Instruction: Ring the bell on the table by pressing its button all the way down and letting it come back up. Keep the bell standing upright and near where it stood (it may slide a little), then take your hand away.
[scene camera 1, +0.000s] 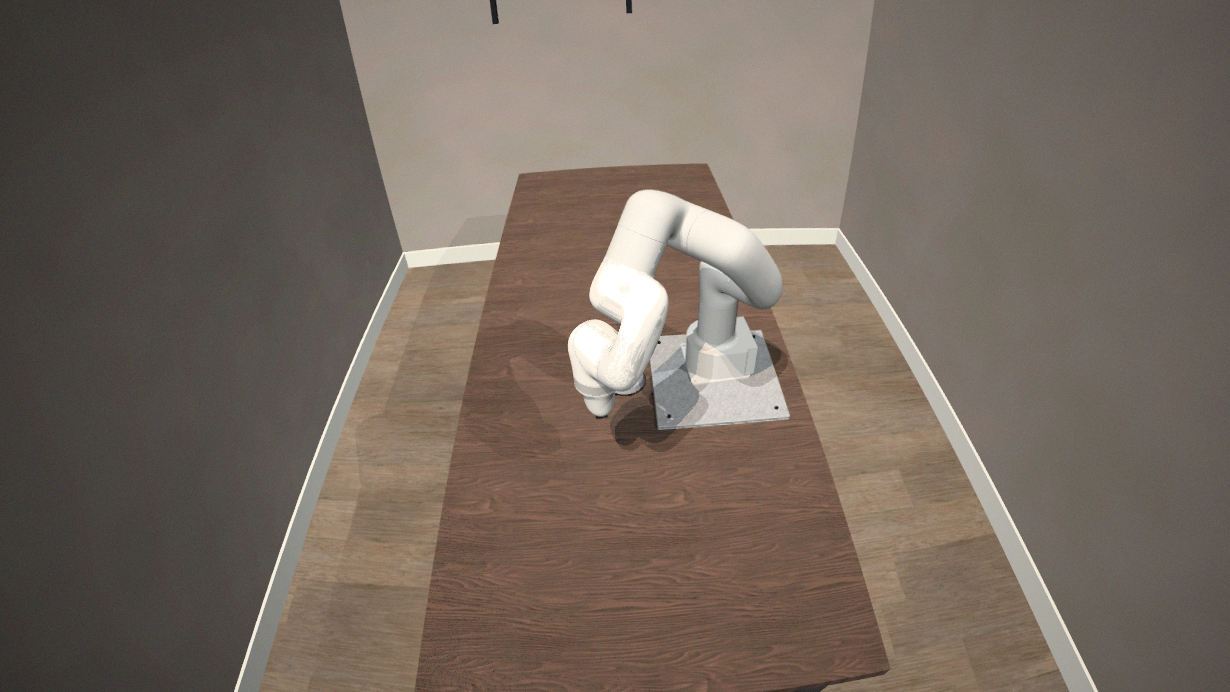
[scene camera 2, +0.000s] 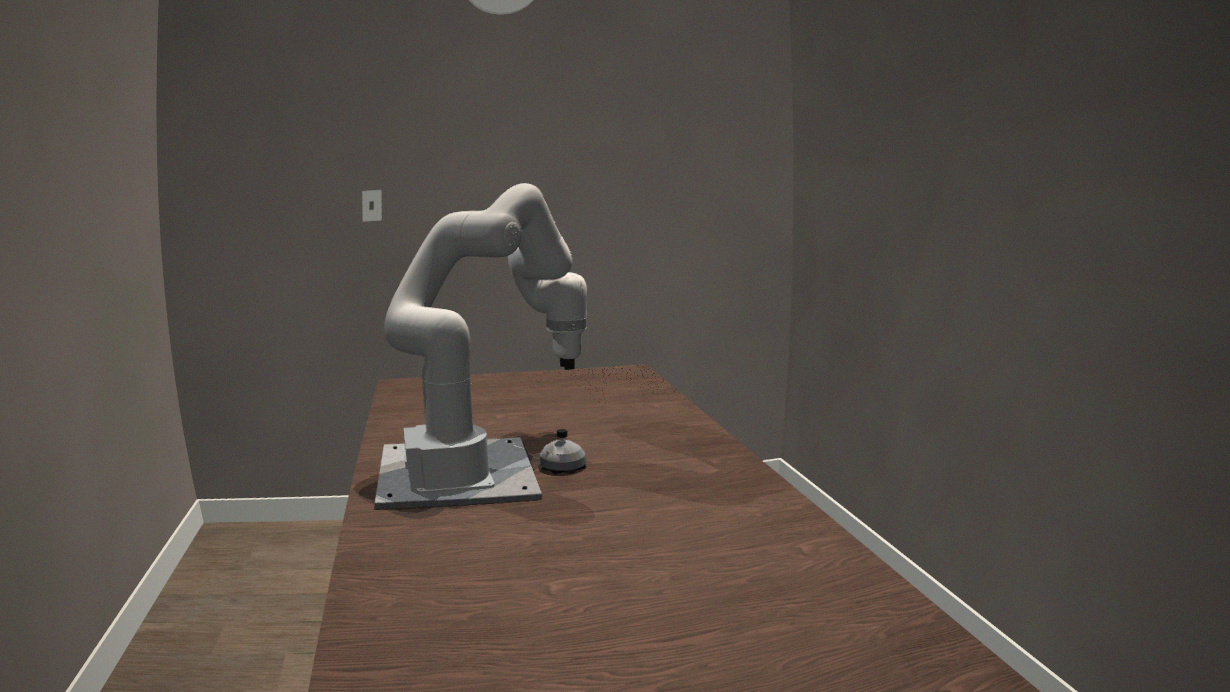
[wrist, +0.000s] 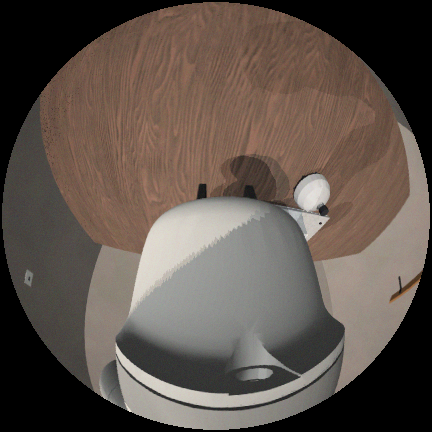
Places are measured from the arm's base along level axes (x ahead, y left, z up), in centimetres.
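Pixels of known places: hand at its tool point: (scene camera 1: 600, 408) (scene camera 2: 567, 362) (wrist: 225, 207); arm's base at its link origin: (scene camera 1: 713, 361) (scene camera 2: 453, 475).
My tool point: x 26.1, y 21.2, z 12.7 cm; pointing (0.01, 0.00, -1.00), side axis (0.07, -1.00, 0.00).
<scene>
Ahead of a thing's pixels: the offset from my tool point to its top centre. "*": to the spot under its first point. Level surfaces: height alone.
The bell {dy -19.0, dx -6.3, dz -7.2 cm} (scene camera 2: 562, 457) (wrist: 312, 192) is a light grey dome with a black button {dy -19.0, dx -6.3, dz -7.2 cm} (scene camera 2: 561, 432) (wrist: 323, 210) on top. It stands upright on the table beside the robot's base plate, and its button is up. In scene camera 1 the arm hides most of the bell; part of its rim {* dy -15.3, dx -7.6, dz -11.7 cm} (scene camera 1: 633, 387) shows. My gripper (scene camera 1: 601, 416) (scene camera 2: 567, 364) (wrist: 225, 187) is open, its two black fingers apart with nothing between them. It points down, above the height of the bell and off to its side, farther from scene camera 2 than the bell. It does not touch the bell.
The brown wooden table {dz -13.8 cm} (scene camera 1: 653, 550) (scene camera 2: 636, 585) (wrist: 150, 100) carries the grey base plate (scene camera 1: 731, 406) (scene camera 2: 507, 494) (wrist: 314, 223) under the arm's base. The arm bends over the plate and the bell. Walls stand around the table.
</scene>
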